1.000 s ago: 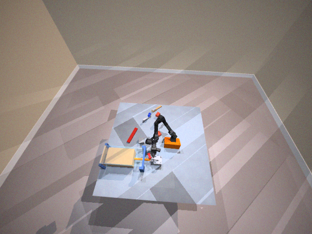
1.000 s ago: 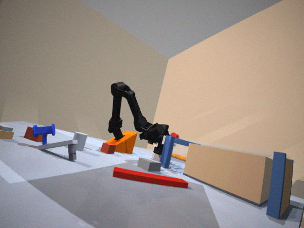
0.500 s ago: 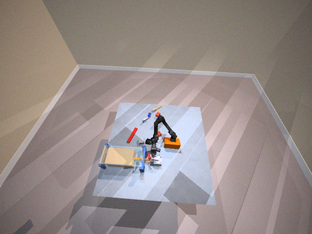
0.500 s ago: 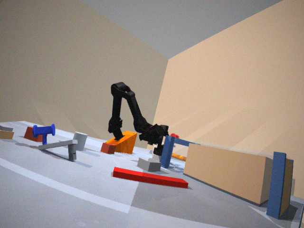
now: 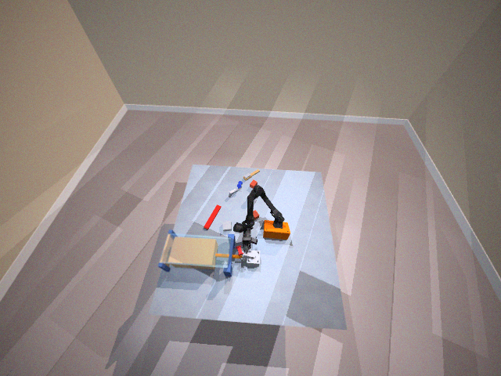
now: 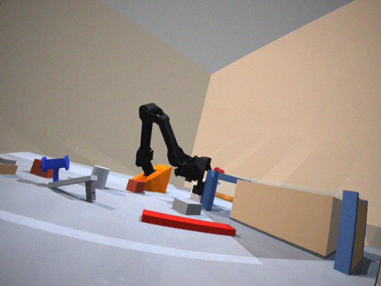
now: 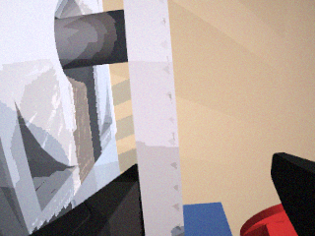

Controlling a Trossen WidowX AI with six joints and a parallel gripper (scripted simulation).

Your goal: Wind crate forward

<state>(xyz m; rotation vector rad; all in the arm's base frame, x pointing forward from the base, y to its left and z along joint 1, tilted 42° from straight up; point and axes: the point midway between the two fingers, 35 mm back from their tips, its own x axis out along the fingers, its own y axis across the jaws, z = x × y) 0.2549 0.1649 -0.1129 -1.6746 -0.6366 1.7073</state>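
Now: gripper tip 1 cm short of the red-knobbed winch handle, 1 cm to the left of it and 1 cm above it. Round my gripper tip: red knob (5 cm ahead, 2 cm to the right, 2 cm above); then blue frame (11 cm ahead, 1 cm to the right, 3 cm below); then winch (7 cm behind, 1 cm to the right, 10 cm below).
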